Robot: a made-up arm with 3 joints. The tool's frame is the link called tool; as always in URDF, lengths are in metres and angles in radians. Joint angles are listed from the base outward.
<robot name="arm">
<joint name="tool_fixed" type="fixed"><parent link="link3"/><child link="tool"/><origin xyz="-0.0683 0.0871 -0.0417" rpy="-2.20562 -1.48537 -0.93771"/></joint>
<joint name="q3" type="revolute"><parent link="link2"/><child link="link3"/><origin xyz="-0.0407 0.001 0.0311" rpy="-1.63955 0.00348 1.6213"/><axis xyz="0 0 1"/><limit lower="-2.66" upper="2.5"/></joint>
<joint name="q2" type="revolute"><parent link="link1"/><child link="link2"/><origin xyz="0.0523 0.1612 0.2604" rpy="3.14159 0 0"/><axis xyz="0 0 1"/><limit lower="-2.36" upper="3.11"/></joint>
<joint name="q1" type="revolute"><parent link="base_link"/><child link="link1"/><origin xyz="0.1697 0.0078 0.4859" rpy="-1.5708 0 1.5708"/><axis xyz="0 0 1"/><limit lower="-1.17" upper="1.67"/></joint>
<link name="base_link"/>
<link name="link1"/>
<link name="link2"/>
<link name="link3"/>
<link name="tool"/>
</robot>
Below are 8 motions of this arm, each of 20 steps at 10 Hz.
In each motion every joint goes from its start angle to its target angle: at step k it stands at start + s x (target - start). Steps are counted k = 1, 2, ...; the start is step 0. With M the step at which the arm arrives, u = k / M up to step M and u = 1 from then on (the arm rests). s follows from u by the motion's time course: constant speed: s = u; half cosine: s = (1 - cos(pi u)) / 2; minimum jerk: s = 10 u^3 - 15 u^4 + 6 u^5.
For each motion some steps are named. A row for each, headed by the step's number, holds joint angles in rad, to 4 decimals.
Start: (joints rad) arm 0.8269 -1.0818 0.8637
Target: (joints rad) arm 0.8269 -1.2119 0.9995
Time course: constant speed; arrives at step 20
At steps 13, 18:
13: 0.8269 -1.1664 0.9520
18: 0.8269 -1.1989 0.9859

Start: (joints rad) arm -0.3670 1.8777 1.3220
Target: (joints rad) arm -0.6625 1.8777 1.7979
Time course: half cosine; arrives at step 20
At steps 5, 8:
5: -0.4103 1.8777 1.3917
8: -0.4691 1.8777 1.4864

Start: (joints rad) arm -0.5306 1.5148 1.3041
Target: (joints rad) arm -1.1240 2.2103 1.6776
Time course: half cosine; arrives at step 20
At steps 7, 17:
7: -0.6926 1.7047 1.4061
17: -1.0917 2.1724 1.6572

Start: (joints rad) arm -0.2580 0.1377 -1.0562
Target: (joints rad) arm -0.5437 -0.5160 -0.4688
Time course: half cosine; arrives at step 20
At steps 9, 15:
9: -0.3785 -0.1380 -0.8084
15: -0.5019 -0.4203 -0.5548

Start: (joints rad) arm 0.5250 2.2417 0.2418
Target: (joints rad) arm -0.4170 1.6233 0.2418
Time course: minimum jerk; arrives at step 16
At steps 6, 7, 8, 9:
6: 0.2658 2.0715 0.2418
7: 0.1632 2.0042 0.2418
8: 0.0540 1.9325 0.2418
9: -0.0552 1.8608 0.2418

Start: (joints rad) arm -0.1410 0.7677 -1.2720
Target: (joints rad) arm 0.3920 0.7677 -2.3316
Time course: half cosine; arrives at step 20
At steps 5, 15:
5: -0.0629 0.7677 -1.4272
15: 0.3139 0.7677 -2.1764

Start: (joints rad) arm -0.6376 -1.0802 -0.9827
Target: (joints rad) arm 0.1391 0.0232 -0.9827
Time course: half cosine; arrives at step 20
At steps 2, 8, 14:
2: -0.6186 -1.0532 -0.9827
8: -0.3693 -0.6990 -0.9827
14: -0.0210 -0.2042 -0.9827

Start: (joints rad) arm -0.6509 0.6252 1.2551
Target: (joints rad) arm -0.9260 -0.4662 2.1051
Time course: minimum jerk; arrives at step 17
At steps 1, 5, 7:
1: -0.6514 0.6232 1.2567
5: -0.6936 0.4556 1.3872
7: -0.7439 0.2563 1.5424

